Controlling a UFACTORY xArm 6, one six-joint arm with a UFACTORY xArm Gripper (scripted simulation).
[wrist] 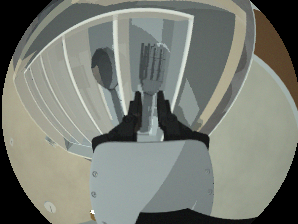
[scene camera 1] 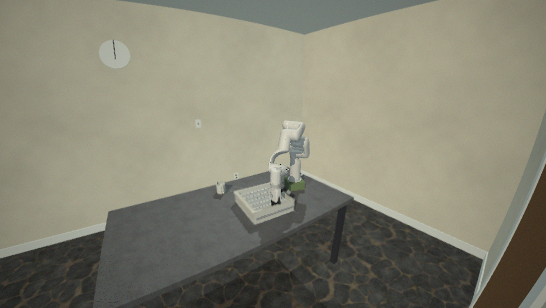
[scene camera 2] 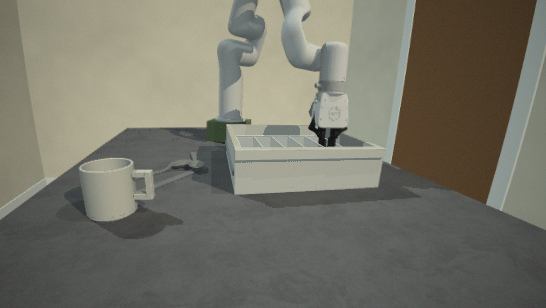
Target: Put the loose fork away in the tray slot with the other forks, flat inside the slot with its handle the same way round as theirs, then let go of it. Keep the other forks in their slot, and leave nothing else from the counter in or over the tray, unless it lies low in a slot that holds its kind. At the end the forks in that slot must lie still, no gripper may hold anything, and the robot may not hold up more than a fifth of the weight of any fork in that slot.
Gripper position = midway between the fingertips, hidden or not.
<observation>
In view: the gripper (scene camera 2: 326, 151), a white mug (scene camera 2: 111, 195) and a cutlery tray (wrist: 57, 97).
The gripper shows as well in the wrist view (wrist: 149, 98).
</observation>
